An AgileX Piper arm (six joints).
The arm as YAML. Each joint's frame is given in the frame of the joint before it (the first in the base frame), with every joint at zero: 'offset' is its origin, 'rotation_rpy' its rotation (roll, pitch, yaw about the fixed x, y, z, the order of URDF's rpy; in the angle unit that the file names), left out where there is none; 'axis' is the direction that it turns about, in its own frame. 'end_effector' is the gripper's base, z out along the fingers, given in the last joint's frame.
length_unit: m
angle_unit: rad
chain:
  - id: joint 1
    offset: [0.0, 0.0, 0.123]
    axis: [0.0, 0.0, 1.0]
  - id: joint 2
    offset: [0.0, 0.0, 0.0]
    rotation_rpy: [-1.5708, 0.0, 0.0]
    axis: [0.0, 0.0, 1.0]
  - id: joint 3
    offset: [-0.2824, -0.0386, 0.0]
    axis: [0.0, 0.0, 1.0]
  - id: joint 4
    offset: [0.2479, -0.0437, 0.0]
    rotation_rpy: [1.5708, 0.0, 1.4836]
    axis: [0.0, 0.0, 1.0]
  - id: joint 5
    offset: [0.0, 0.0, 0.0]
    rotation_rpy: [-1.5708, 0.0, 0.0]
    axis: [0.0, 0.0, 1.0]
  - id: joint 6
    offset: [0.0, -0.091, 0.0]
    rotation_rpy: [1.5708, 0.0, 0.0]
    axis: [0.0, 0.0, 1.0]
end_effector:
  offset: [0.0, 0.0, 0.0]
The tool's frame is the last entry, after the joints.
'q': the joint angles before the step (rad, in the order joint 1, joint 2, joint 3, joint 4, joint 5, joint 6). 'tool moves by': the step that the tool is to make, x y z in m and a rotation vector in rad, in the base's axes. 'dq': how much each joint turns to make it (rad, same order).
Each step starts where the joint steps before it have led.
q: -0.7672, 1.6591, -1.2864, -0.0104, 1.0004, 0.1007
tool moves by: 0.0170, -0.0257, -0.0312, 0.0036, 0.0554, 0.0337
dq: -0.0127, 0.1404, -0.0641, -0.0279, -0.0349, -0.0380
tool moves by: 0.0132, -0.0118, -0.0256, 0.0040, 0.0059, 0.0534
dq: -0.0004, 0.0882, -0.0238, 0.0130, -0.0590, -0.0588
